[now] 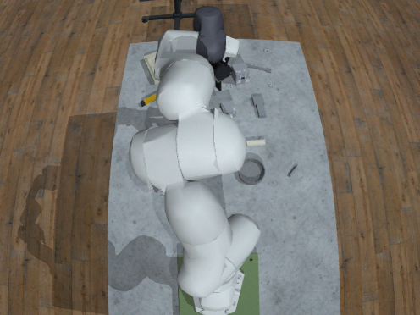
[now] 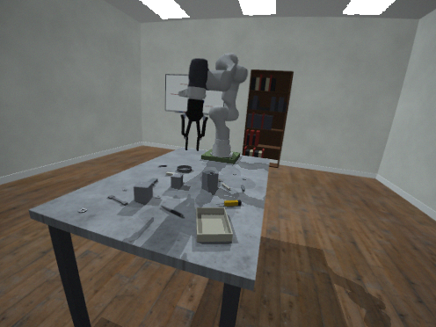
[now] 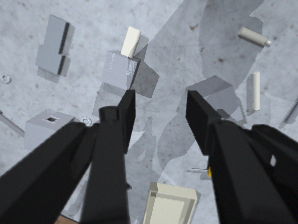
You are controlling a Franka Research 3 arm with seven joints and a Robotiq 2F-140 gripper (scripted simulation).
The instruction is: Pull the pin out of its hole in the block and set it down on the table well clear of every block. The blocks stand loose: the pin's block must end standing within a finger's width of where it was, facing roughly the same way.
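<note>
Now: hand 3 cm short of the grey block, 7 cm to the left of it and 20 cm above it. Round my hand: cream piece 9 cm behind, 17 cm to the right, 22 cm below; grey cup 21 cm behind, 15 cm to the right, 22 cm below; yellow-handled screwdriver 11 cm ahead, 25 cm to the left, 22 cm below.
</note>
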